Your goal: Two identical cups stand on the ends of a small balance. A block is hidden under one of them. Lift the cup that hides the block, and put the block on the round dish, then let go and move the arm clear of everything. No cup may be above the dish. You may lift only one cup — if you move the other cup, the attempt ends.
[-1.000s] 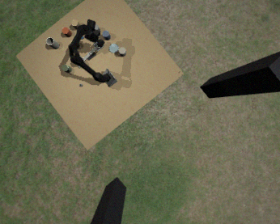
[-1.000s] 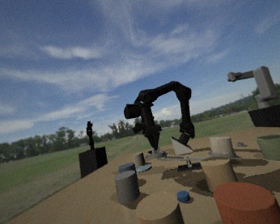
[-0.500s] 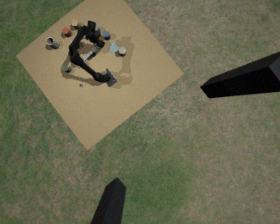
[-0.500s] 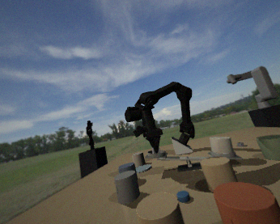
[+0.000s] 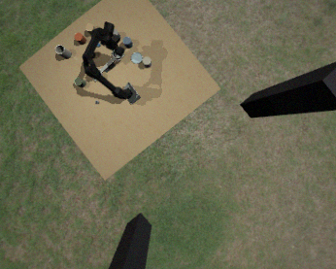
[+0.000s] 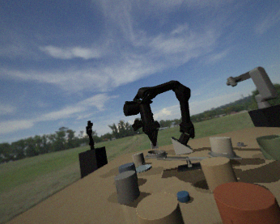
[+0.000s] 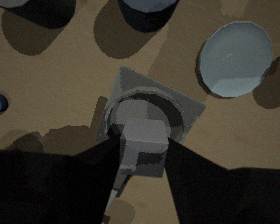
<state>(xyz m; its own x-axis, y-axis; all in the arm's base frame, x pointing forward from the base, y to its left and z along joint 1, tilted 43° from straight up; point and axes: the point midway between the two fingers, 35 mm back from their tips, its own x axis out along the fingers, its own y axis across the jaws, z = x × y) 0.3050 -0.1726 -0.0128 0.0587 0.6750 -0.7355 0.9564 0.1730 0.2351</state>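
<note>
Right now my gripper tip is 11 cm to the left of the round pale blue dish, 11 cm above it and 10 cm past it. Round my gripper tip: grey cylinder 18 cm ahead, 10 cm to the right, 7 cm below; then grey block right at my gripper tip; then small blue disc 21 cm ahead, 11 cm below, 8 cm to the left.
</note>
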